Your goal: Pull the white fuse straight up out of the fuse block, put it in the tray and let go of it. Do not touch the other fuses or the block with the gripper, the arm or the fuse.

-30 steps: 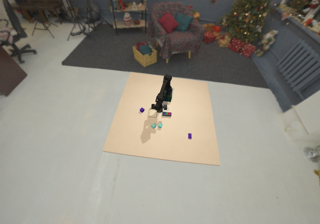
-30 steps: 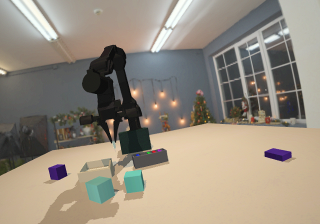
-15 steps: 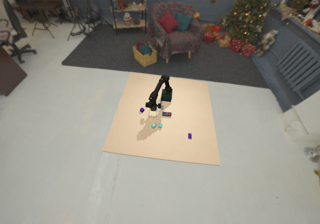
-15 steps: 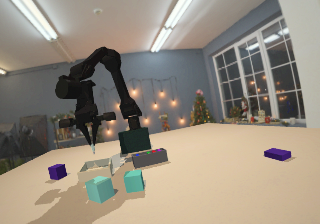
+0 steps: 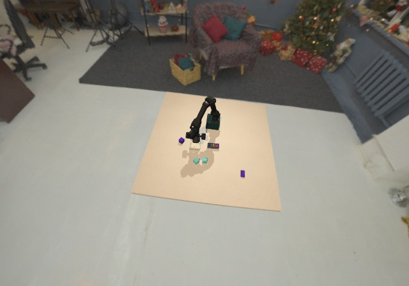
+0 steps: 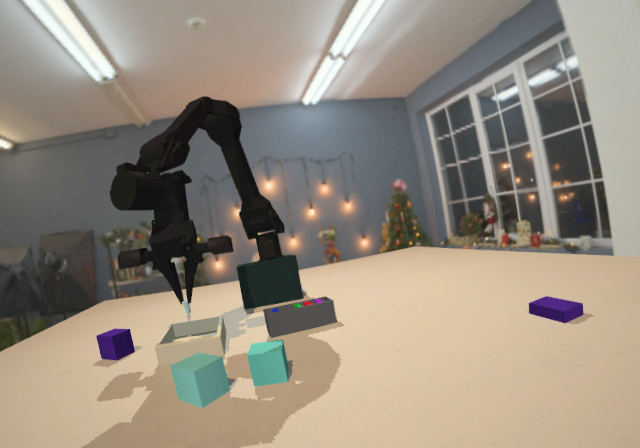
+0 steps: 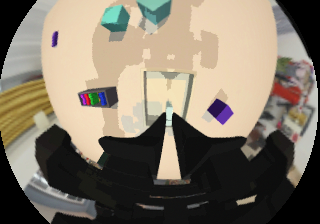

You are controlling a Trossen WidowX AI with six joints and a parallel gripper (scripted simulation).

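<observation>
Now: gripper tip 10 mm above the white fuse. From my gripper tip the other things lie so: flat purple block 500 mm to the left, 220 mm ahead, 70 mm below; then purple cube 140 mm to the right, 60 mm below; then beige tray 70 mm below.
</observation>
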